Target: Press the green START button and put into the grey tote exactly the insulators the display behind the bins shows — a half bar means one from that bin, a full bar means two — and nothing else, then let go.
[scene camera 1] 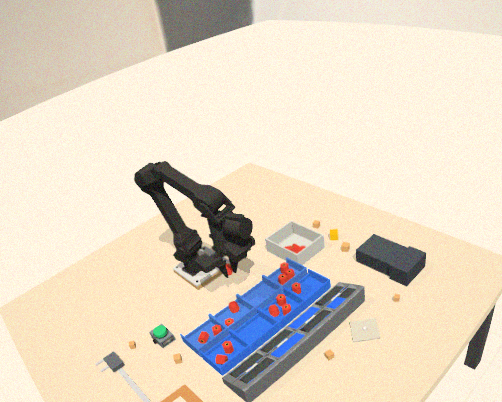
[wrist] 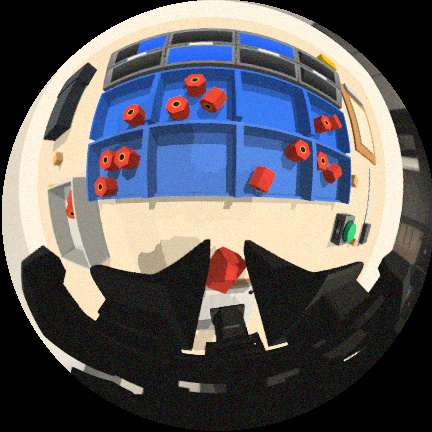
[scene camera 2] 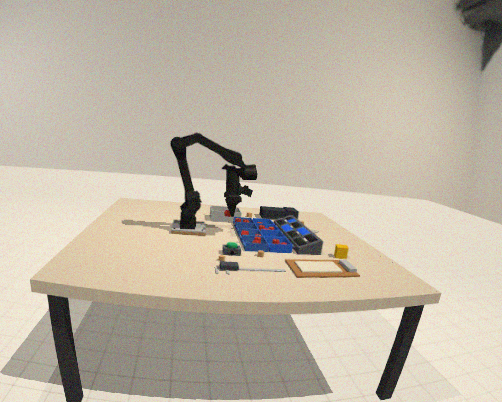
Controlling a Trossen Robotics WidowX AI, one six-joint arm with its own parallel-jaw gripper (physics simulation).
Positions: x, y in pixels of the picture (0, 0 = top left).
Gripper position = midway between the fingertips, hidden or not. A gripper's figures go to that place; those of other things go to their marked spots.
Labels:
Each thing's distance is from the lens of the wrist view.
my gripper [wrist: 226, 244]: 10 cm
grey tote [wrist: 80, 240]: 24 cm
dark box [wrist: 60, 118]: 39 cm
The marked spots on the grey tote and the dark box are 28 cm apart.

